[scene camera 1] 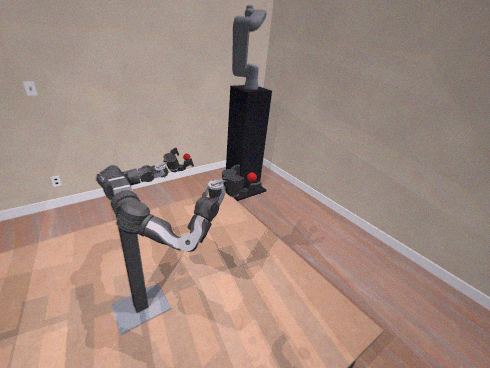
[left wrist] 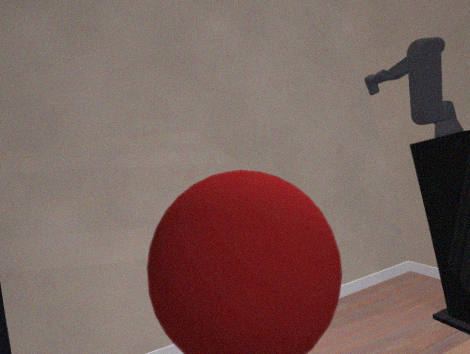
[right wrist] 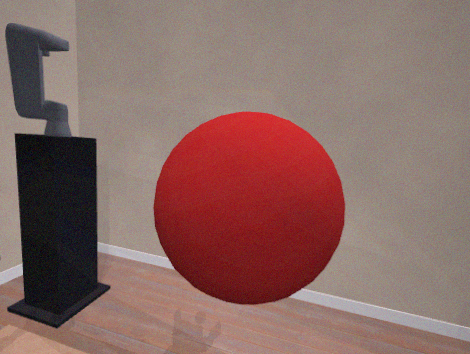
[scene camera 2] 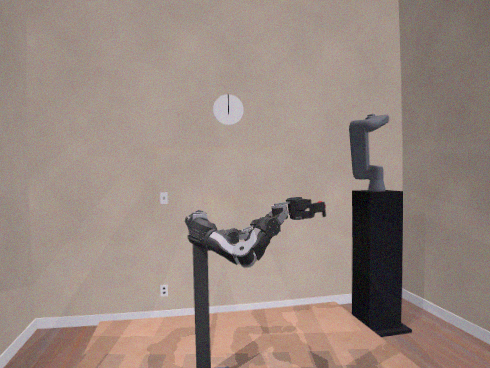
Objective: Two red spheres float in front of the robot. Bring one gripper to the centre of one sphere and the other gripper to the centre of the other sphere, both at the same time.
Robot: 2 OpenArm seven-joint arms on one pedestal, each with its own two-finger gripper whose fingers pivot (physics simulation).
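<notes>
One red sphere [scene camera 1: 187, 156] [left wrist: 244, 265] floats at the left gripper [scene camera 1: 183, 157], which is open, with its fingers on either side. In the left wrist view this sphere is large, low in the picture and cut by the bottom edge. The other red sphere [scene camera 1: 252, 177] [right wrist: 249, 207] floats at the right gripper [scene camera 1: 247, 178] [scene camera 2: 321, 209], which is open and empty. In the right wrist view it is whole, large and a little below the middle. In scene camera 2, small red bits show behind the right gripper's fingers; the left gripper is hidden there.
A black pedestal [scene camera 1: 246, 130] [scene camera 2: 377, 260] [left wrist: 440, 215] [right wrist: 60, 215] bearing a grey arm [scene camera 1: 241, 47] [scene camera 2: 359, 150] [left wrist: 426, 85] [right wrist: 25, 75] stands beyond the grippers, near the room's corner. The robot's own dark post [scene camera 1: 132, 265] [scene camera 2: 201, 300] stands on a grey plate [scene camera 1: 120, 320].
</notes>
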